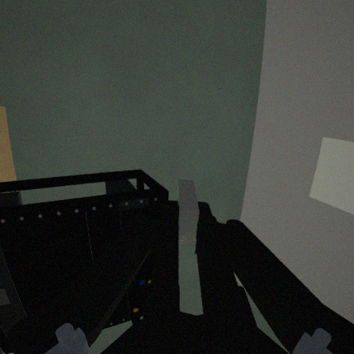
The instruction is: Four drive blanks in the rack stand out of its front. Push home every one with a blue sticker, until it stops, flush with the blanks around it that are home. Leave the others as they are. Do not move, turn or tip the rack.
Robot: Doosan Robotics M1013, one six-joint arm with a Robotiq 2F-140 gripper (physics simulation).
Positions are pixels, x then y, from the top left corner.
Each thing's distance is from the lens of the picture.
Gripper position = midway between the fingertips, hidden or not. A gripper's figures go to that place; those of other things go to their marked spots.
my gripper [184, 192]: 22 cm
black rack [52, 248]: 64 cm
